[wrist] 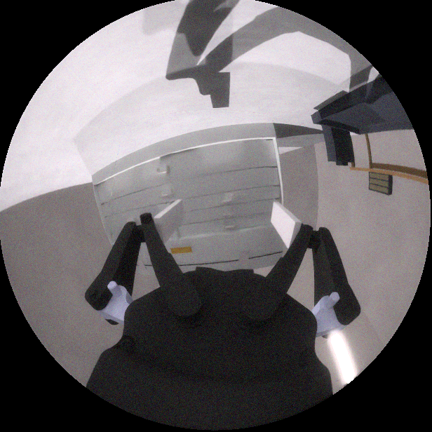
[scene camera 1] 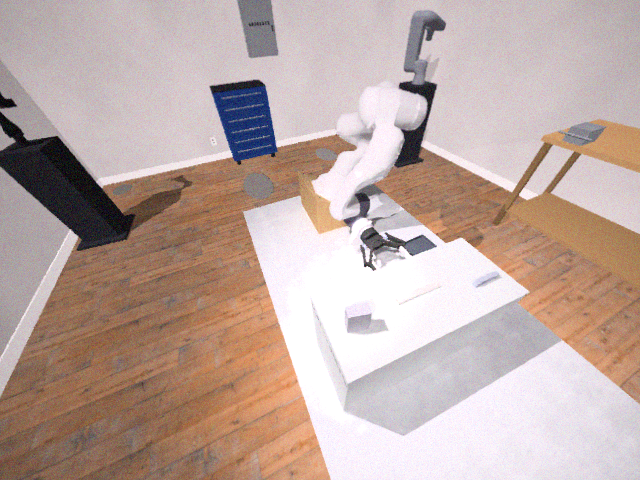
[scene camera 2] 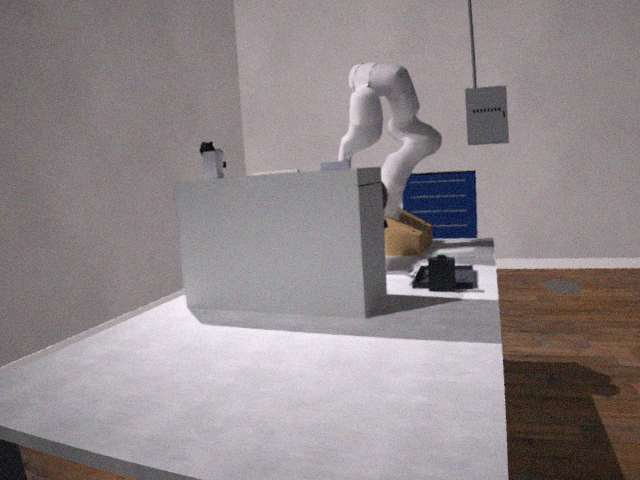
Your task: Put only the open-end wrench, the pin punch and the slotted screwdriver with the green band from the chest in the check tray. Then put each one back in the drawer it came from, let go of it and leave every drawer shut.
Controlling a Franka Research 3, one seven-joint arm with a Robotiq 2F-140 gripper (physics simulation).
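Observation:
The pale chest stands on the white table; its drawer fronts and small handles face the wrist camera. No drawer plainly stands out, though the fronts are faint. An orange strip shows on the chest front. My gripper is open and empty, in front of the drawer fronts; the chest mostly hides it in scene camera 2. The dark check tray lies on the table beside the chest. The wrench, pin punch and green-banded screwdriver cannot be made out.
A dark block with a green spot stands by the tray. On the chest top are a pale box, a long thin strip and a bluish piece. A wooden block stands at the arm's base.

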